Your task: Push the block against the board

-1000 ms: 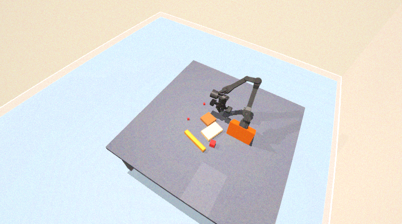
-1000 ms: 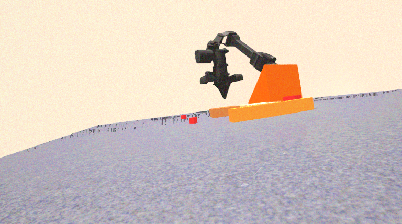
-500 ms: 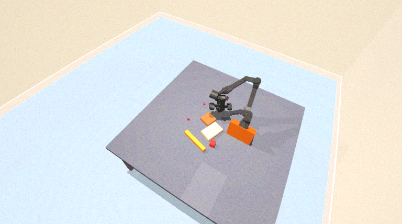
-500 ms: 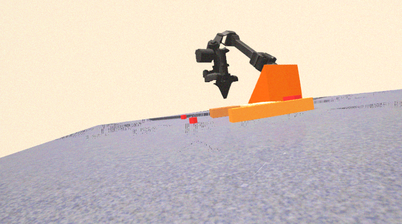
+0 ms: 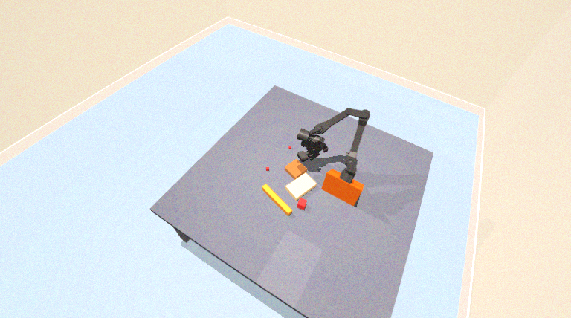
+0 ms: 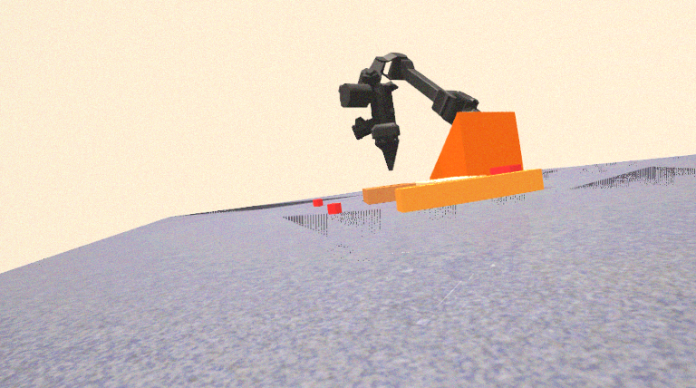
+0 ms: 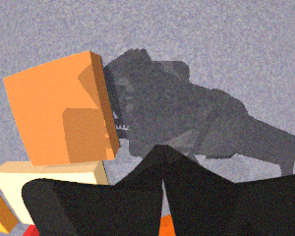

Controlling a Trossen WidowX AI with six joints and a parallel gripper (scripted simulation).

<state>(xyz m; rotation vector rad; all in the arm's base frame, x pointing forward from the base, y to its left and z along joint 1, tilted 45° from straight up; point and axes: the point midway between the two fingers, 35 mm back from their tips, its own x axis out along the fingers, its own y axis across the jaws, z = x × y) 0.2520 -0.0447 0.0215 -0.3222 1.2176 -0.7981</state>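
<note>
Now: the orange square block 90 mm to the left of my gripper tip, 50 mm below it and 50 mm ahead of it. From my gripper tip the other things lie so: tan board: 160 mm to the left, 50 mm below, 50 mm behind; then long yellow board: 320 mm to the left, 50 mm below, 10 mm ahead.
</note>
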